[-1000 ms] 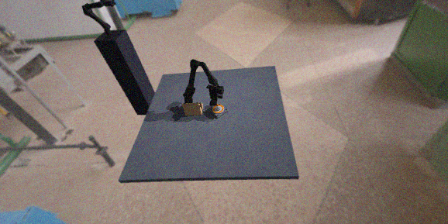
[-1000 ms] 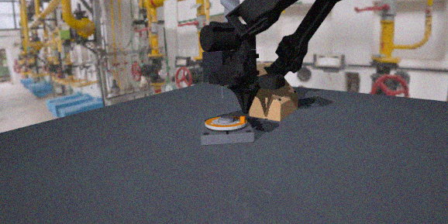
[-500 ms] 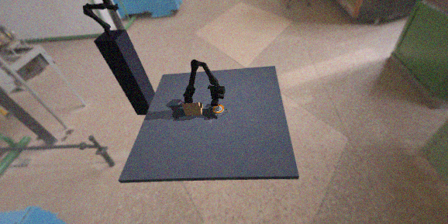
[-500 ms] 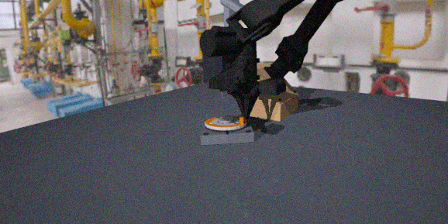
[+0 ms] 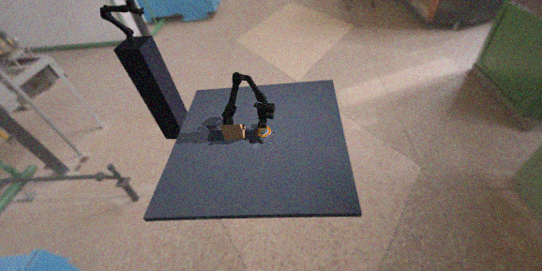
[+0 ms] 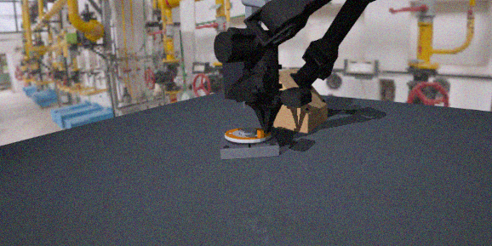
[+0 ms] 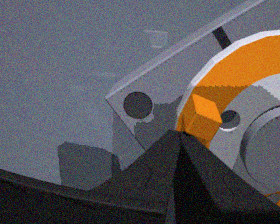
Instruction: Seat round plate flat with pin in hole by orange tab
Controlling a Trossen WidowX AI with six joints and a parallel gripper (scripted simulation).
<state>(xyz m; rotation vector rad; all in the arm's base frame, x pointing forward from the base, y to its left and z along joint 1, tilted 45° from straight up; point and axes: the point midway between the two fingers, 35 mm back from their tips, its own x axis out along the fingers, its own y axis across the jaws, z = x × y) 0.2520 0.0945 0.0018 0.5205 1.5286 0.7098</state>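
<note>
The square grey base lies 50 mm to the right of my gripper tip and 20 mm below it.
</note>
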